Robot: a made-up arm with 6 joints.
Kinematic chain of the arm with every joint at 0, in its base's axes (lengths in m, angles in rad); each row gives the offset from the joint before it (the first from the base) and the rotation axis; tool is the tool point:
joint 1: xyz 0 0 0.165 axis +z
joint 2: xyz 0 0.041 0 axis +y
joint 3: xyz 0 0 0.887 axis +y
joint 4: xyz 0 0 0.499 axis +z
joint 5: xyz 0 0 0 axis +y
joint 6: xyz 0 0 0.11 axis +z
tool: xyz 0 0 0
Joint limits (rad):
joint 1: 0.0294..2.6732
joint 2: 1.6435..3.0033
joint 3: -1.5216..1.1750
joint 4: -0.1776..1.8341
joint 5: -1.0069..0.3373
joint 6: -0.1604..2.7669
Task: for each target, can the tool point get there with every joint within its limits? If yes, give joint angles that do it. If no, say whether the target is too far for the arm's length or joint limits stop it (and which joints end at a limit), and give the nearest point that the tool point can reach.
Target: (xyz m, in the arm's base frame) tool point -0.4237 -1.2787 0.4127
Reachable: no: joint limits stop it (at a limit: joint 1, joint 2, joint 3, joint 4, joint 5) | nearest point -0.7948 0.3378 0.6653 | short by 1.678 m
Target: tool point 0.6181 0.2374 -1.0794
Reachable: yes | joints 0.4046 2.4161 0.6313 1.3030 -0.6726 1.3191
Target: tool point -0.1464 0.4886 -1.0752
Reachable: yes | joints 1.8268 2.3805 0.9327 1.5038 -0.2121 0.3582
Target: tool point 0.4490 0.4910 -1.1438
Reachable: yes | joints 0.8229 2.7009 0.0408 0.4945 -0.7658 2.4251
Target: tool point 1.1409 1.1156 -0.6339
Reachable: no: too far | nearest point 0.9568 0.9356 -0.5050 | short by 0.288 m
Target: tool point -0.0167 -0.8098 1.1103
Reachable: no: joint limits stop it (at a limit: joint 1, joint 2, joint 3, joint 5) | nearest point 0.8811 0.0081 0.6630 | short by 1.294 m
